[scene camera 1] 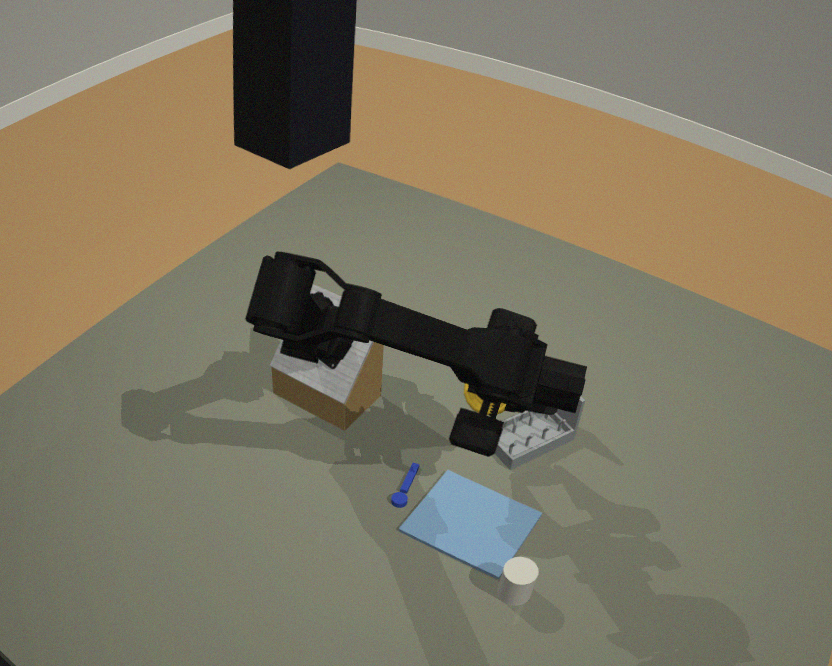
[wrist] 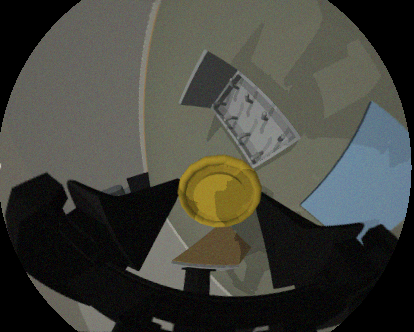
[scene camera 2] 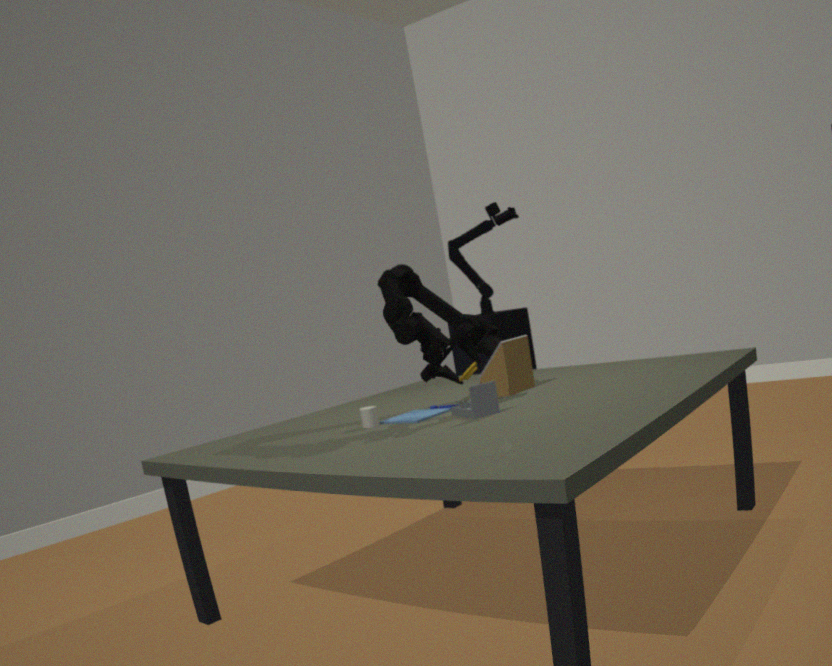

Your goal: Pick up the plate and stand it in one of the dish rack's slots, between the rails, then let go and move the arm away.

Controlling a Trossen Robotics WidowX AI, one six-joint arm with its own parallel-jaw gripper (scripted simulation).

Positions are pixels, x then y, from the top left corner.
gripper: holds a yellow plate (wrist: pixel 218 191)
